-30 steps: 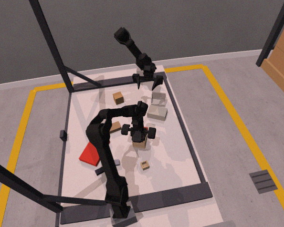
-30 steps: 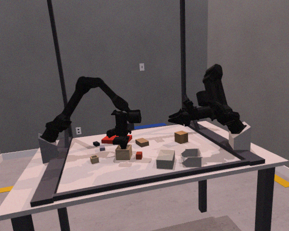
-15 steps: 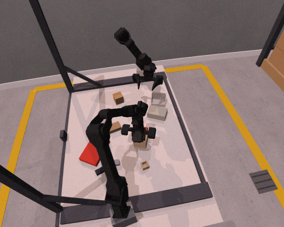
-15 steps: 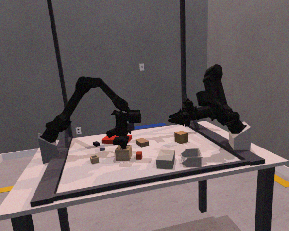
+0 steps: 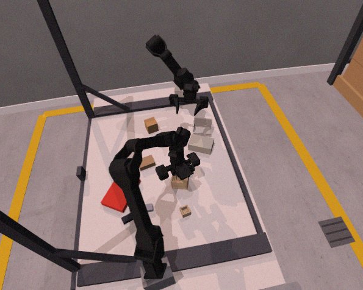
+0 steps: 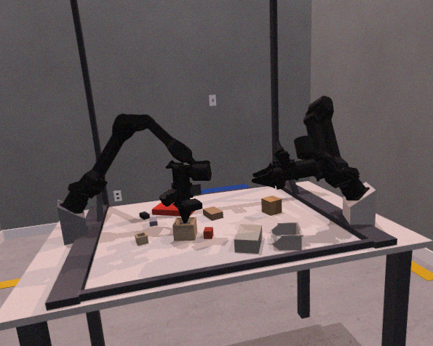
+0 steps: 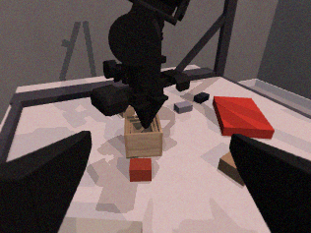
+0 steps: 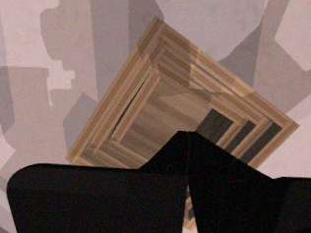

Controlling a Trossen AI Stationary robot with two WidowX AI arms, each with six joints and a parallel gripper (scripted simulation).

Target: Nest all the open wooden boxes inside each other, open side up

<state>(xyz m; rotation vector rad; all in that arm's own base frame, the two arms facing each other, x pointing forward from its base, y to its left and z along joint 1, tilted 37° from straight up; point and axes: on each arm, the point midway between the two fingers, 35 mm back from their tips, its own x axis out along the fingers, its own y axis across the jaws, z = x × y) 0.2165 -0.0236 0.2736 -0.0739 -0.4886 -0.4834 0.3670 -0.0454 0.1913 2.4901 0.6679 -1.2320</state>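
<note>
Now: the red cube 2 cm ahead of my right hand, 8 cm to the left of it and 7 cm below it. The rest, counted from my right hand: grey closed block (9 cm ahead, 22 cm to the left, 6 cm below); red slab (26 cm behind, 8 cm to the right, 7 cm below); flat brown block (17 cm behind, 9 cm to the left, 7 cm below).
The grey open box is 18 cm below my left hand, 8 cm ahead of it and 6 cm to the left of it. The rest, counted from my left hand: grey closed block: 19 cm below, 7 cm ahead, 6 cm to the right; red cube: 19 cm to the right, 19 cm below; brown cube: 21 cm behind, 18 cm below, 5 cm to the left.
</note>
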